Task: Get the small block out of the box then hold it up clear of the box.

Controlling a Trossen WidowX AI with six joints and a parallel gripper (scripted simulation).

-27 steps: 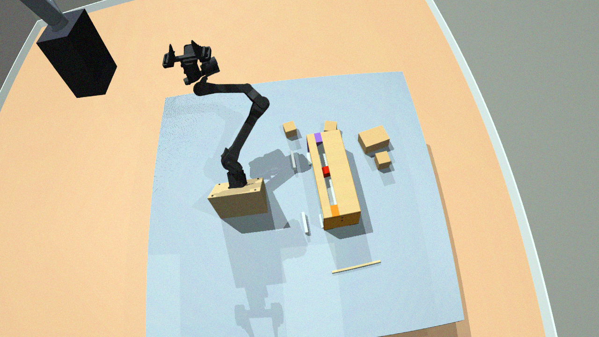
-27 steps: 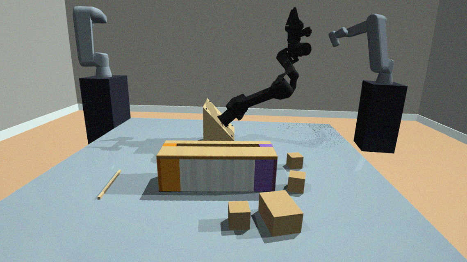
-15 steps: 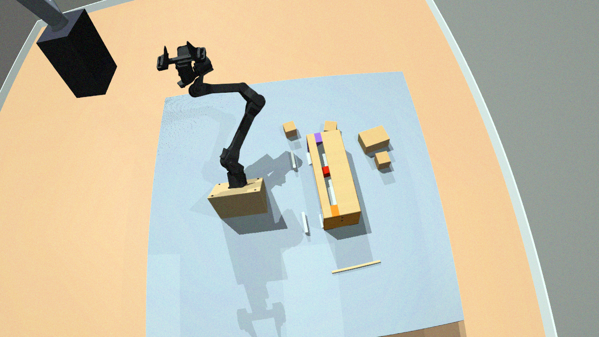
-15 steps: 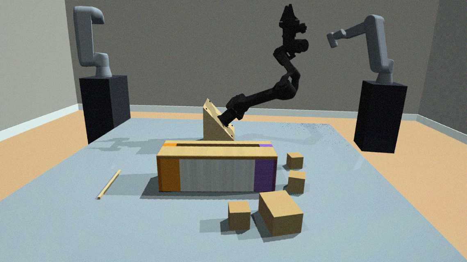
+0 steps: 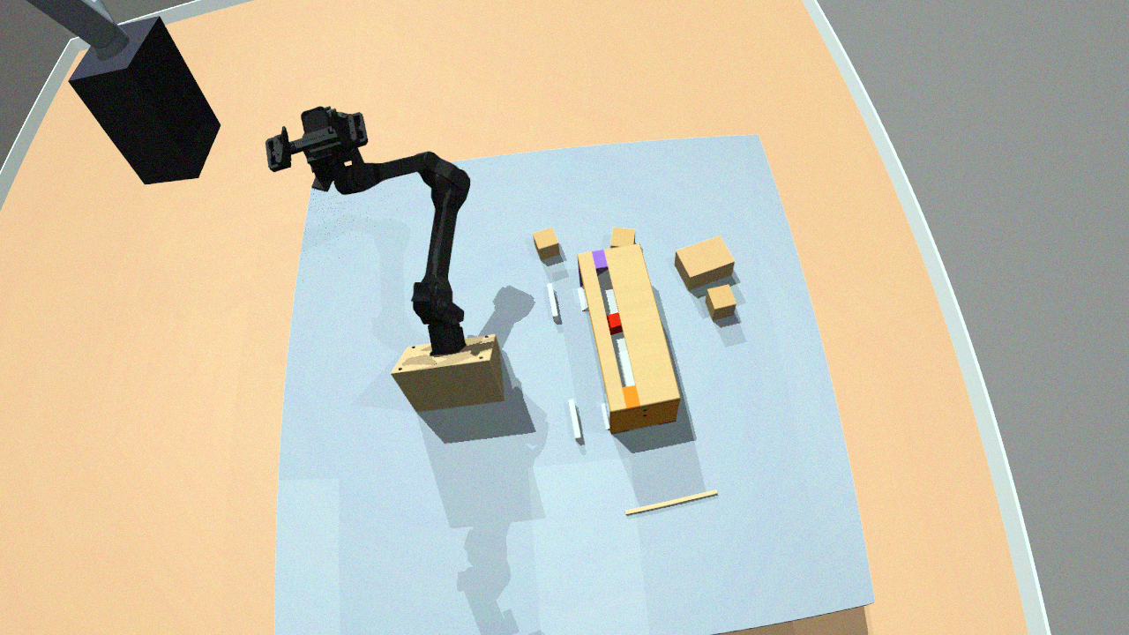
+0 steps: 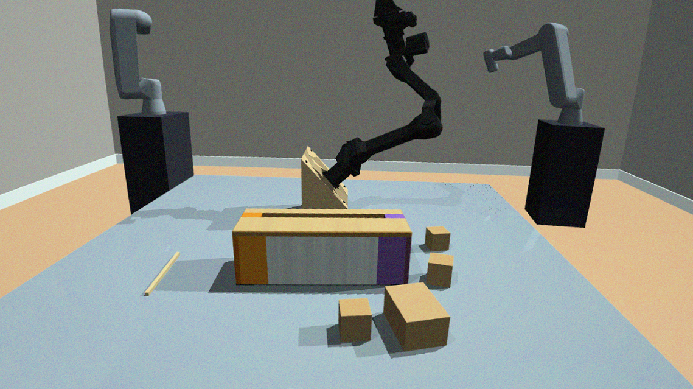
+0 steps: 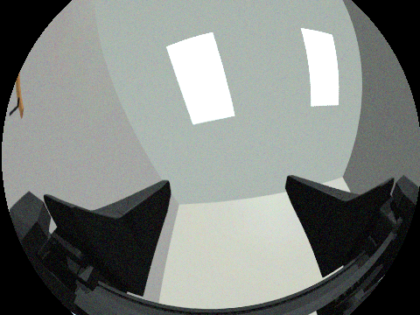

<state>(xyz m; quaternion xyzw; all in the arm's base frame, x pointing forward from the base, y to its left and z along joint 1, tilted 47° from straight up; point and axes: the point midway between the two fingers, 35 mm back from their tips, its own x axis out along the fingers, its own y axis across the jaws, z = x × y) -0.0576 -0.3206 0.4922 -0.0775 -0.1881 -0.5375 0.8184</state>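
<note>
Now: gripper tip 500 mm short of the red block, 50 mm to the left of it and 620 mm above it. From my gripper tip the other things lie so: thin wooden stick: 620 mm ahead, 430 mm to the right, 700 mm below.
</note>
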